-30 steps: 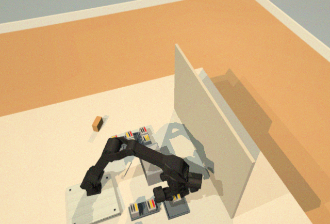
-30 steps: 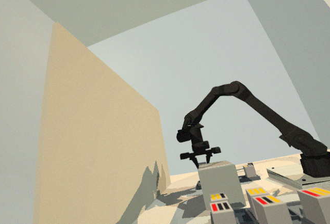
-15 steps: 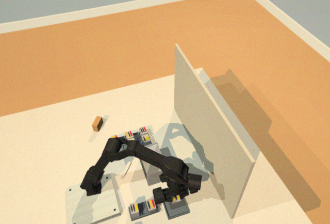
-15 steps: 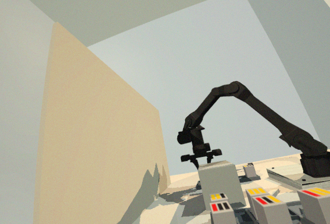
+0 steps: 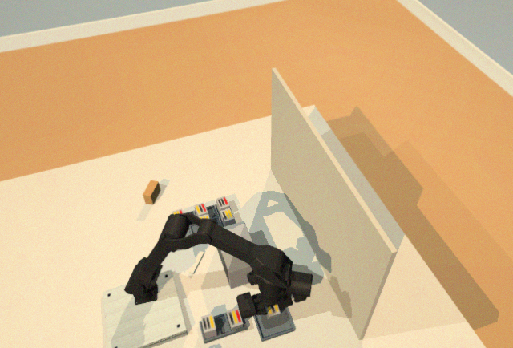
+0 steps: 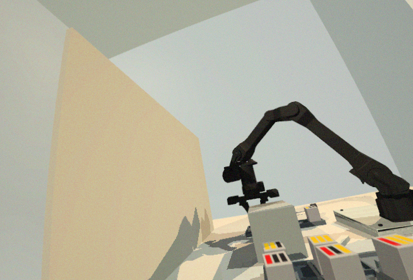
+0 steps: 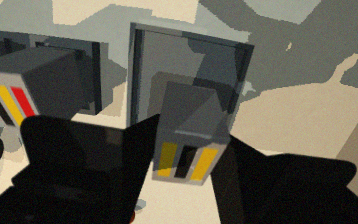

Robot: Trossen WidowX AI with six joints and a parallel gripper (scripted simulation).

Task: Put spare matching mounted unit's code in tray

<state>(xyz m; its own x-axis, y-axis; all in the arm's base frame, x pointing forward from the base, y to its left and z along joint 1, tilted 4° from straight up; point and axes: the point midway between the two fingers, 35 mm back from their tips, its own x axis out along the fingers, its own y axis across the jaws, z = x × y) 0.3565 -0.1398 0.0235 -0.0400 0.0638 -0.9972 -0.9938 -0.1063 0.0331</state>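
Right now the small rack is 14 cm behind my gripper tip and 2 cm below it. From my gripper tip the other things lie so: mounted unit 20 cm to the left, 7 cm behind, 2 cm above; tan wall panel 23 cm to the left, 19 cm above, 18 cm ahead; thin stick 22 cm to the left, 20 cm behind, 3 cm below.
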